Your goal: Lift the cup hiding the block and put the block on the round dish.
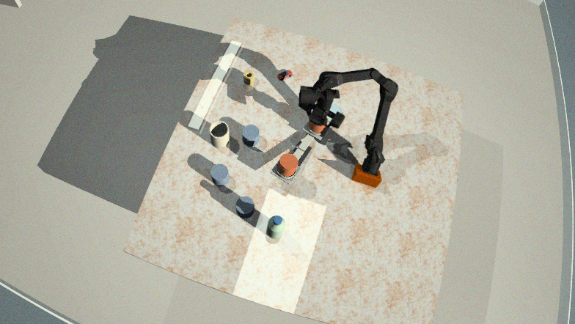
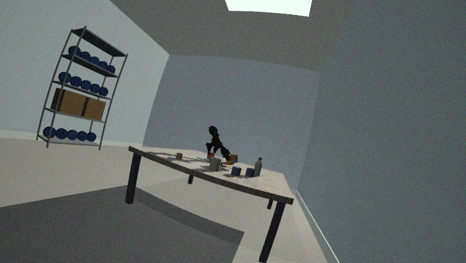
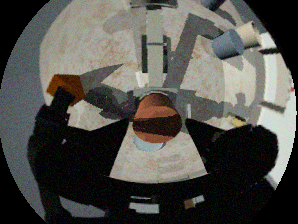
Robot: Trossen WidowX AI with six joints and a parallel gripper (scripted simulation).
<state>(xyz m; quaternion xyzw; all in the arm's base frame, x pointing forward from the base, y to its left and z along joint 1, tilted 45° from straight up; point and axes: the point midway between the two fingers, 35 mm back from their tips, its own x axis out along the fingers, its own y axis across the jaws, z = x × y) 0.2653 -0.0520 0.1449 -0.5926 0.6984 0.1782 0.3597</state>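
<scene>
My gripper tip is 40 mm above the pale green block. Also, from my gripper tip: red toy car (240 mm to the right, 200 mm ahead, 70 mm below); pale blue round dish (110 mm to the right, 80 mm below, 50 mm behind); cream cup (380 mm ahead, 170 mm to the left, 40 mm below).
</scene>
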